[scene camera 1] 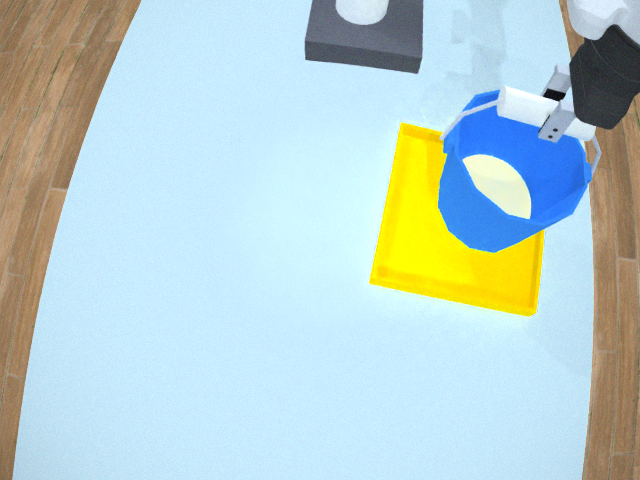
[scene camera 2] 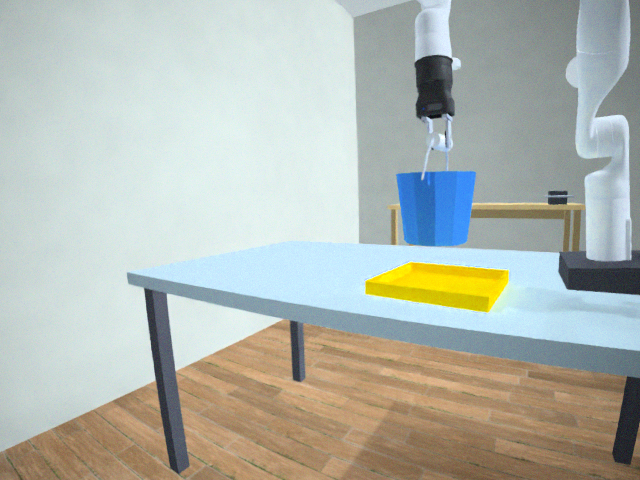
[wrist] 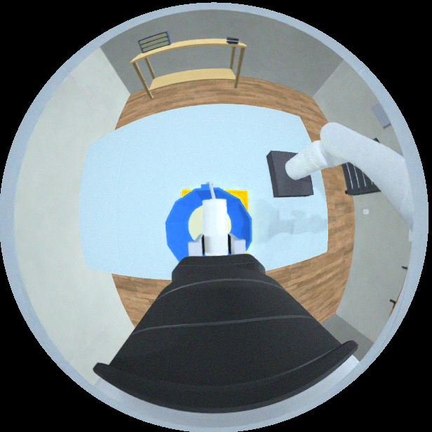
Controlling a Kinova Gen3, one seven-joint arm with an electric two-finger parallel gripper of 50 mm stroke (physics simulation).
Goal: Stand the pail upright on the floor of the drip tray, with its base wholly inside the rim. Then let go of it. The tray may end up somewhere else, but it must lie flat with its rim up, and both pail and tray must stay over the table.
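Places are measured from the arm's base along level axes (x back, y left, z down), in millimetres.
Pixels of known places: gripper, fingertip midpoint: [scene camera 1: 546, 121] [scene camera 2: 439, 148]; arm's base, link origin: [scene camera 1: 361, 6] [scene camera 2: 607, 257].
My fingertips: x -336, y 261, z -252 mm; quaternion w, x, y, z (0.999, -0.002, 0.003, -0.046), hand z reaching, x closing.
Note:
Ahead of a thing's pixels: the offset from my fingertips to its top centre. Level surfaces: height alone.
The blue pail {dx -13, dy -7, dz -32 mm} [scene camera 1: 480, 217] [scene camera 2: 436, 209] [wrist: 177, 225] hangs upright by its handle in the air, above the drip tray. Its pale inner bottom shows from above. My gripper [scene camera 1: 555, 111] [scene camera 2: 438, 136] [wrist: 215, 240] is shut on the white grip of the pail's handle. The yellow drip tray {dx +1, dy -14, dz +283 mm} [scene camera 1: 413, 258] [scene camera 2: 429, 297] [wrist: 242, 197] lies flat on the table with its rim up. In the second scene view a gap shows between the pail's base and the tray. In the wrist view the pail hides most of the tray.
The pale blue table {dz +313 mm} [scene camera 1: 206, 258] [scene camera 2: 248, 273] [wrist: 135, 175] bears the arm's dark base block [scene camera 1: 364, 38] [scene camera 2: 594, 276] [wrist: 292, 187]. In the first scene view, the table's right edge runs close to the tray. A wooden side table [scene camera 2: 516, 206] [wrist: 192, 77] stands away at the wall.

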